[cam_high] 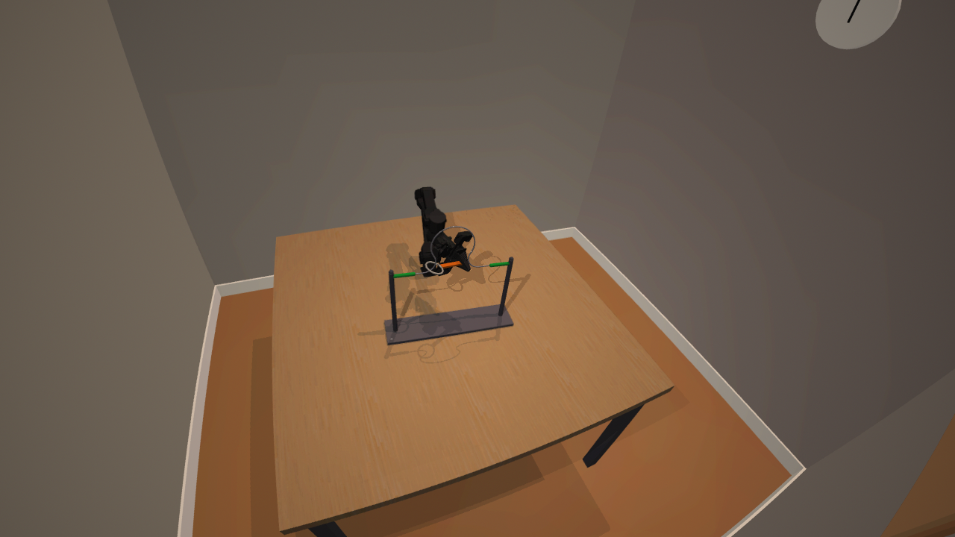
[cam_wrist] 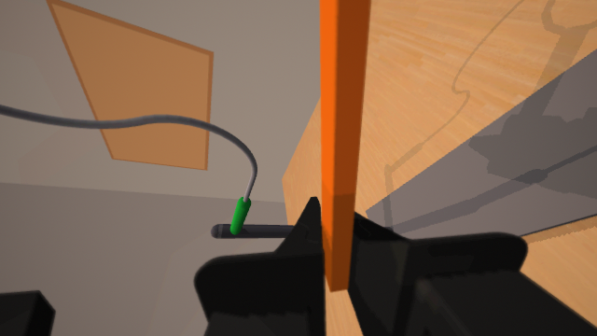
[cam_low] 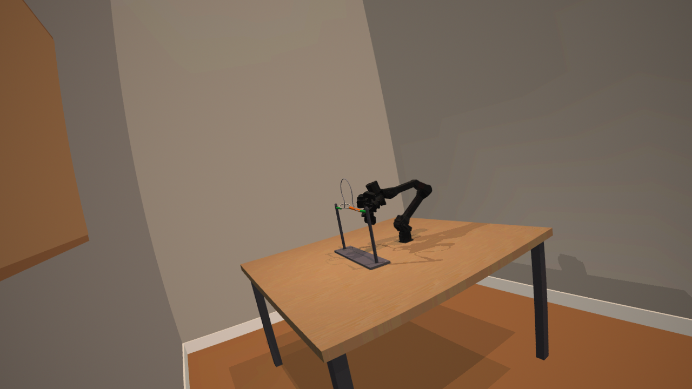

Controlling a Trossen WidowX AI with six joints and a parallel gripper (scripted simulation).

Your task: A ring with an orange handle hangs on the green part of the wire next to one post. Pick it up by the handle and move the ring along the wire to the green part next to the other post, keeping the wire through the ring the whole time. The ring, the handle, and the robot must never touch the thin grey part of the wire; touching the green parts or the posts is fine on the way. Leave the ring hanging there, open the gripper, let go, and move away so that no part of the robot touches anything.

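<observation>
Now: gripper tip 9 cm to the left of the ring with orange handle and 4 cm below it.
</observation>
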